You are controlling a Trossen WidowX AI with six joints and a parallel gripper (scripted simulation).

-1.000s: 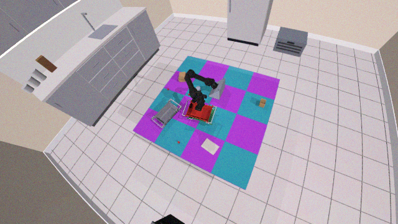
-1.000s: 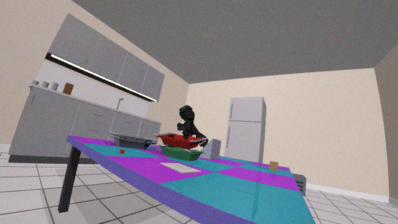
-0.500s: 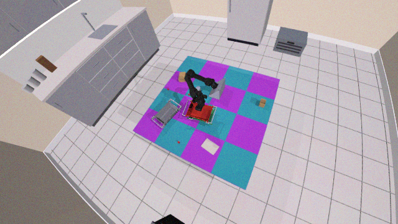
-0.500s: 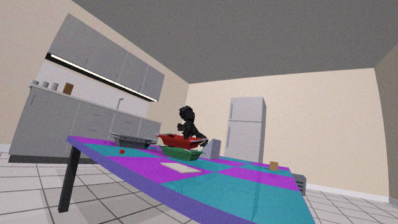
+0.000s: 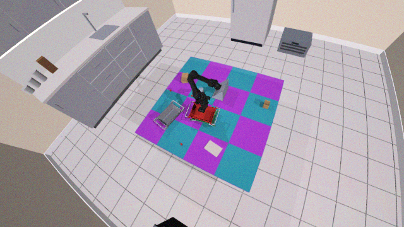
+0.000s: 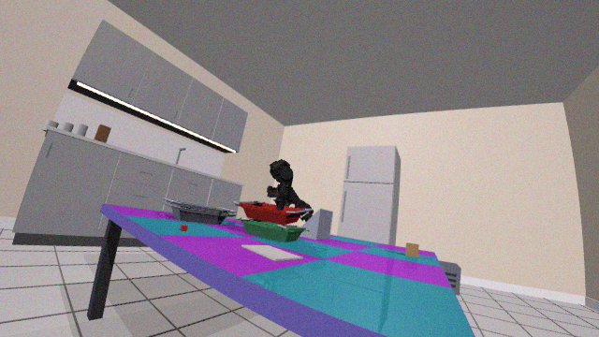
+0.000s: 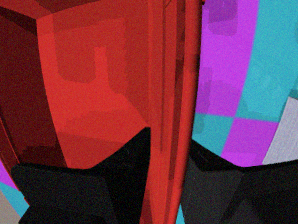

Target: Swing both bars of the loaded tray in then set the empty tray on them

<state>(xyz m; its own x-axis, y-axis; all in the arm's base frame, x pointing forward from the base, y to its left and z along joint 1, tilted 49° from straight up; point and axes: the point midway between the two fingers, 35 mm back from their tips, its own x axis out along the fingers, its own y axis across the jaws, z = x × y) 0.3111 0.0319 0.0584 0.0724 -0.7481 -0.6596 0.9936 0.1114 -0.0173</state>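
Right now my gripper tip is 7 cm short of the red tray, 1 cm to the right of it and 2 cm below it. Also, from my gripper tip: white flat plate (32 cm ahead, 23 cm to the left, 9 cm below).
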